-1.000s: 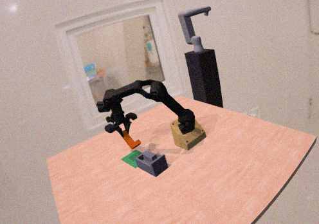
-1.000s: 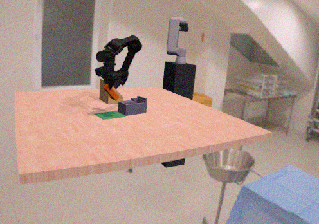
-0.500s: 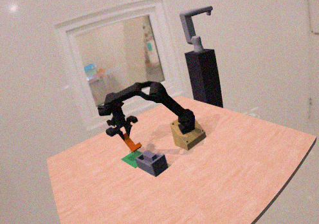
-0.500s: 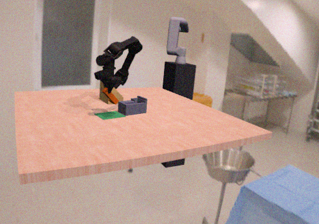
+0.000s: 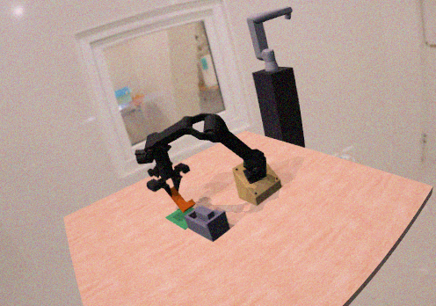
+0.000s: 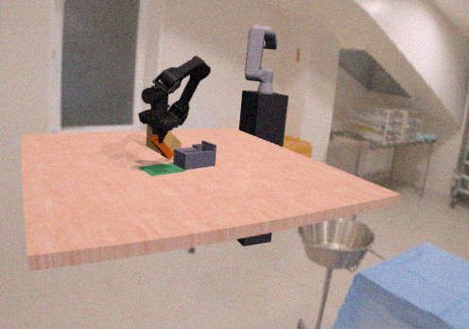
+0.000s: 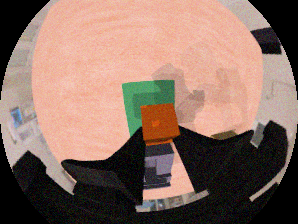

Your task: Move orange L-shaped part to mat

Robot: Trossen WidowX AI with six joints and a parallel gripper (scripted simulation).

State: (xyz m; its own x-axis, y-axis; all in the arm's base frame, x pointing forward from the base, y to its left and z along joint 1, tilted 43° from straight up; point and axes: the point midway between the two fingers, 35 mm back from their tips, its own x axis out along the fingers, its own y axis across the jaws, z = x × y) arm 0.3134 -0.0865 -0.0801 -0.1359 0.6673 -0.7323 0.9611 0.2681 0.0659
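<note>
My gripper tip is 1 cm past the green mat, 2 cm to the right of it and 12 cm above it. Round my gripper tip: orange L-shaped part (2 cm behind, 3 cm to the left, 3 cm below).
</note>
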